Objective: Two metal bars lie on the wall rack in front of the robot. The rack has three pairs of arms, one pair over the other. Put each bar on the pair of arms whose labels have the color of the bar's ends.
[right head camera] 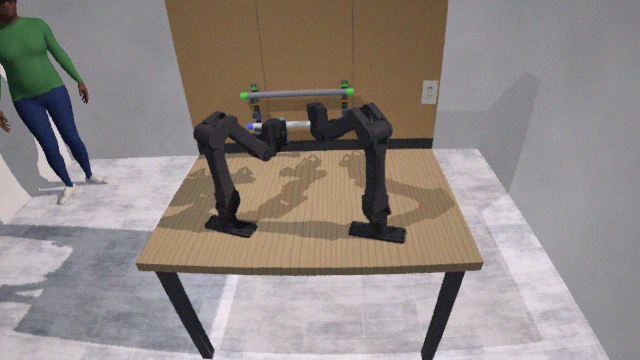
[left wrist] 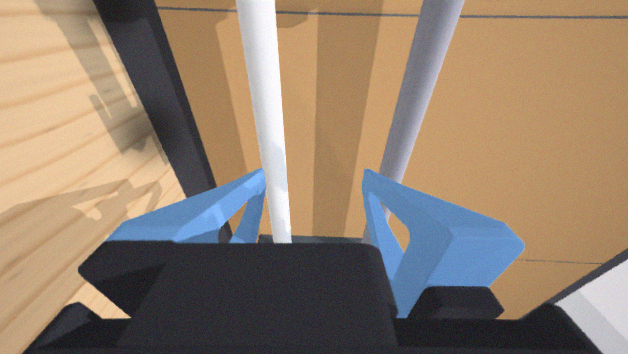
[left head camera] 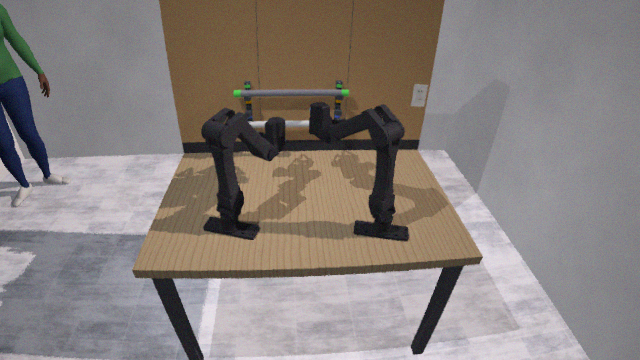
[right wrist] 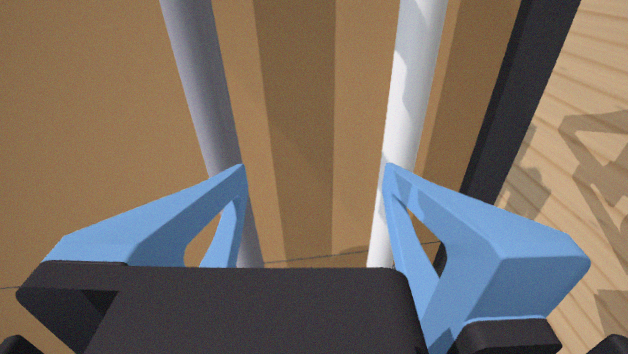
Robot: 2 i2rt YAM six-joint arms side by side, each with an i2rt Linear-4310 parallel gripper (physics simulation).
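Seen in the pictures: left gripper, between the fingertips: (right head camera: 281, 125) (left wrist: 313, 177); right gripper, between the fingertips: (right wrist: 315, 175); left arm's base, origin of its link: (right head camera: 230, 227) (left head camera: 231, 228); right arm's base, origin of its link: (right head camera: 377, 232) (left head camera: 381, 231).
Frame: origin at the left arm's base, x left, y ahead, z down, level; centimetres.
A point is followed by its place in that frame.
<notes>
A grey bar with green ends (left head camera: 295, 93) {x -9.6, y 56.0, z -32.1 cm} (right head camera: 300, 93) {x -9.8, y 56.2, z -32.4 cm} (left wrist: 425, 75) {x 1.8, y 52.7, z -31.7 cm} (right wrist: 195, 75) {x -19.9, y 59.0, z -32.0 cm} lies level across the top pair of arms of the wall rack (left head camera: 249, 111) {x 9.7, y 48.8, z -24.5 cm} (right head camera: 256, 111) {x 12.0, y 53.2, z -23.4 cm}, by the green labels. A white bar (left head camera: 297, 124) {x -10.7, y 55.7, z -17.3 cm} (right head camera: 299, 124) {x -8.5, y 55.1, z -17.6 cm} (left wrist: 265, 90) {x 0.2, y 52.5, z -17.3 cm} (right wrist: 412, 90) {x -18.2, y 57.9, z -17.4 cm} lies level low on the rack, at the bottom pair; its blue left end shows in the right head camera, its right end is hidden. Orange labels show between the bars. My left gripper (left wrist: 313, 177) {x -5.0, y 43.8, z -22.1 cm} and right gripper (right wrist: 315, 165) {x -20.4, y 49.6, z -25.5 cm} are open and empty, back from the bars. Their fingers are hidden in the head views.
The brown wall panel (left head camera: 300, 45) {x -10.2, y 61.9, z -52.2 cm} (right head camera: 305, 45) {x -11.3, y 62.2, z -52.5 cm} stands behind the rack, with a black strip (left head camera: 300, 145) {x -10.6, y 61.9, z -3.0 cm} along its foot. Both arms stand on the wooden table (left head camera: 310, 250) {x -30.3, y -3.5, z 0.0 cm} (right head camera: 310, 250) {x -33.2, y -2.9, z 0.0 cm}. A person in a green top (left head camera: 12, 55) (right head camera: 37, 55) stands at the far left.
</notes>
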